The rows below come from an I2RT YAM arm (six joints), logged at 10 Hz.
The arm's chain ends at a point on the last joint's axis. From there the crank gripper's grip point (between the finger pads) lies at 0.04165 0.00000 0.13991 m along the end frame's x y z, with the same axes.
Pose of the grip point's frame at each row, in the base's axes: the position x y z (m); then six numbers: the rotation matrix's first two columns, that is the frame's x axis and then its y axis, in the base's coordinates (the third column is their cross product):
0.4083, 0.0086, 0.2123, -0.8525, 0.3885, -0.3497, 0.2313, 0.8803, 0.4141
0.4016, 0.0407, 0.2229, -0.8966, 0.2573, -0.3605, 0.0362, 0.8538, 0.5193
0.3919, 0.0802, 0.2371, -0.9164, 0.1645, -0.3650, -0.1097, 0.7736, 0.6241
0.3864, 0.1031, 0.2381, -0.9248, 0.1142, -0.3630, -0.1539, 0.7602, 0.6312
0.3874, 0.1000, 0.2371, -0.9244, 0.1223, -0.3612, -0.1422, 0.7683, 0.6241
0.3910, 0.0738, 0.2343, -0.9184, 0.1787, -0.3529, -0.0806, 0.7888, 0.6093
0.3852, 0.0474, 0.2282, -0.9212, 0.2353, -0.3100, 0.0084, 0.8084, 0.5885
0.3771, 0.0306, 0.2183, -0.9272, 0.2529, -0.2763, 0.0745, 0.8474, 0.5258
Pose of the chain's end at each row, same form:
0.3782, -0.0457, 0.3444, -0.8525, 0.3885, -0.3497, 0.2313, 0.8803, 0.4141
0.3772, -0.0333, 0.3463, -0.8966, 0.2573, -0.3605, 0.0362, 0.8538, 0.5193
0.3762, -0.0123, 0.3490, -0.9164, 0.1645, -0.3650, -0.1097, 0.7736, 0.6241
0.3762, 0.0089, 0.3491, -0.9248, 0.1142, -0.3630, -0.1539, 0.7602, 0.6312
0.3764, 0.0070, 0.3491, -0.9244, 0.1223, -0.3612, -0.1422, 0.7683, 0.6241
0.3751, -0.0159, 0.3483, -0.9184, 0.1787, -0.3529, -0.0806, 0.7888, 0.6093
0.3691, -0.0379, 0.3456, -0.9212, 0.2353, -0.3100, 0.0084, 0.8084, 0.5885
0.3644, -0.0453, 0.3424, -0.9272, 0.2529, -0.2763, 0.0745, 0.8474, 0.5258

